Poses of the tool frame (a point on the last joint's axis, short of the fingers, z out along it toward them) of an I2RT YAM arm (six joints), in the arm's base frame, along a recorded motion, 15 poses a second.
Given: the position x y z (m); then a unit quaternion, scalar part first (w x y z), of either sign.
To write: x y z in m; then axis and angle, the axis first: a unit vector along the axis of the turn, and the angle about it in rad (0 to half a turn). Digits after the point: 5 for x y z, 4 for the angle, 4 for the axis.
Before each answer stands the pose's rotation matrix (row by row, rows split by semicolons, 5 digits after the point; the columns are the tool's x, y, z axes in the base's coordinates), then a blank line. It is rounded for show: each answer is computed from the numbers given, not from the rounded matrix.
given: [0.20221 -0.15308 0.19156 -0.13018 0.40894 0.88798 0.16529]
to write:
-0.63165 0.76929 -0.09601; 0.68322 0.61090 0.40002; 0.36638 0.18708 -0.91147

[0.20221 -0.15308 0.19156 -0.4124 -0.8956 -0.1667 2.8805]
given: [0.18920 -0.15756 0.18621 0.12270 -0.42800 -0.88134 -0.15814]
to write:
-0.60352 0.79323 -0.08091; 0.71561 0.58362 0.38378; 0.35165 0.17372 -0.91987

[0.18920 -0.15756 0.18621 -0.4313 -0.8880 -0.1593 2.8956]
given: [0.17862 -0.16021 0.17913 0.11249 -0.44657 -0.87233 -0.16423]
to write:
-0.57585 0.81605 -0.04958; 0.74216 0.54721 0.38699; 0.34293 0.18605 -0.92075

[0.17862 -0.16021 0.17913 -0.4494 -0.8779 -0.1653 2.9161]
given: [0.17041 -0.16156 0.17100 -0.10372 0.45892 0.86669 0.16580]
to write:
-0.55727 0.82987 -0.02761; 0.76108 0.52381 0.38259; 0.33196 0.19219 -0.92351

[0.17041 -0.16156 0.17100 -0.4614 -0.8714 -0.1667 2.9338]
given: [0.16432 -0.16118 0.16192 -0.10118 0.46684 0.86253 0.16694]
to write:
-0.54365 0.83911 -0.01867; 0.77154 0.50838 0.38245; 0.33041 0.19351 -0.92379

[0.16432 -0.16118 0.16192 -0.4692 -0.8670 -0.1678 2.9389]
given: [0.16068 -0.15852 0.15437 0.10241 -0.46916 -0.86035 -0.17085]
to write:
-0.53880 0.84228 -0.01591; 0.77230 0.50139 0.39008; 0.33653 0.19789 -0.92064

[0.16068 -0.15852 0.15437 -0.4716 -0.8649 -0.1718 2.9364]
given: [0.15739 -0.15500 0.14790 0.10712 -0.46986 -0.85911 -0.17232]
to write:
-0.53552 0.84423 -0.02212; 0.77040 0.49908 0.39674; 0.34599 0.19542 -0.91766

[0.15739 -0.15500 0.14790 -0.4726 -0.8641 -0.1733 2.9269]
